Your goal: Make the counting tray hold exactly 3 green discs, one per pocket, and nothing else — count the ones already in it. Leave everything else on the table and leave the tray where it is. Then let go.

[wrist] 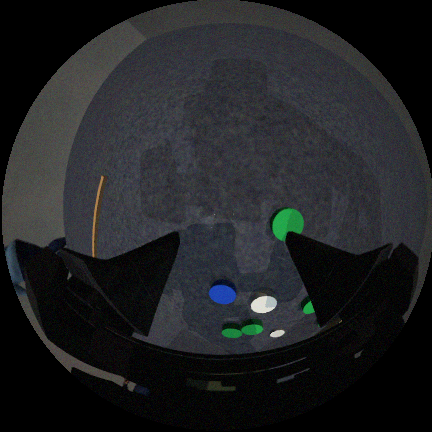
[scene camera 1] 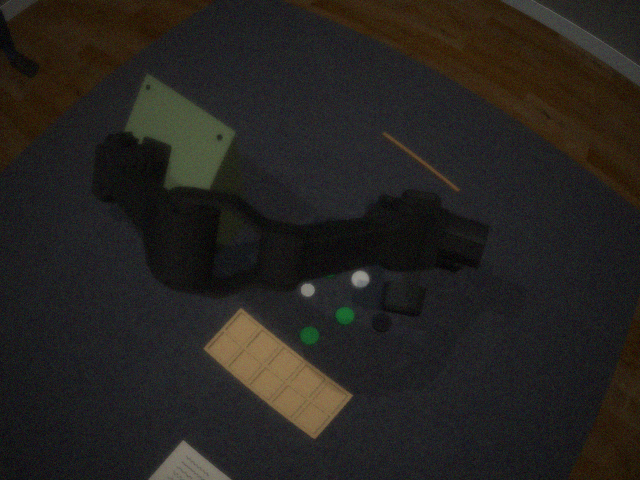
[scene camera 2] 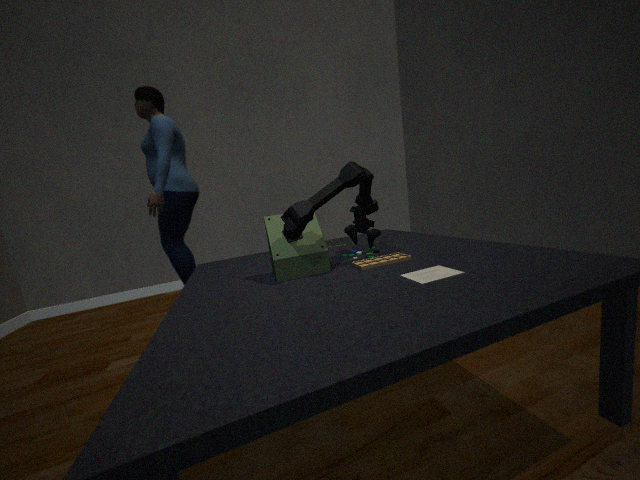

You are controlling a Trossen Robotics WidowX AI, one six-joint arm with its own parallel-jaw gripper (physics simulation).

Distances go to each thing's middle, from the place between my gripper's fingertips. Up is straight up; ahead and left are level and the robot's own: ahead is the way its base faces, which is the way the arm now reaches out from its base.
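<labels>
Position of the tan counting tray (scene camera 1: 288, 383), counted from my hand: 26 cm to the right, 10 cm behind, 1 cm below.
</labels>
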